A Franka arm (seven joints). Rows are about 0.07 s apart.
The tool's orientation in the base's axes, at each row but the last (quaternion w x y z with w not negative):
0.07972, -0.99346, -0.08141, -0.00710
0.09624, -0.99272, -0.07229, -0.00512
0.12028, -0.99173, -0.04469, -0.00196
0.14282, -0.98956, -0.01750, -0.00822
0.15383, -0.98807, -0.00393, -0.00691
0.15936, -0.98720, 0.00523, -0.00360
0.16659, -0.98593, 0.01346, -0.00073
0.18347, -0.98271, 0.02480, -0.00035
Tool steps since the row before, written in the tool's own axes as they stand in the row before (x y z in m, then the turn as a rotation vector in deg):
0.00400, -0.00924, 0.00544, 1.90, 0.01, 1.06
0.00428, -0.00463, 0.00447, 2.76, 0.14, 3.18
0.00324, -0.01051, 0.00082, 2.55, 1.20, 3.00
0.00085, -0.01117, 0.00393, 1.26, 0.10, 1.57
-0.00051, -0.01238, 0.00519, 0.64, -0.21, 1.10
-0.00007, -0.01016, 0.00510, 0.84, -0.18, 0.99
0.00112, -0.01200, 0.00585, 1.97, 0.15, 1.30
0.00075, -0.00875, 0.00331, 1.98, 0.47, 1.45
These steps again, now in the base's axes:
0.00245, 0.01051, -0.00381, 1.88, 0.46, -1.00
0.00355, 0.00596, -0.00340, 2.74, 0.87, -3.08
0.00228, 0.01065, 0.00176, 2.63, -0.22, -3.16
0.00048, 0.01185, -0.00060, 1.28, 0.39, -1.51
-0.00057, 0.01337, -0.00119, 0.65, 0.54, -0.97
0.00007, 0.01125, -0.00164, 0.85, 0.47, -0.88
0.00147, 0.01322, -0.00159, 1.97, 0.23, -1.28
0.00121, 0.00931, 0.00006, 1.97, -0.01, -1.54

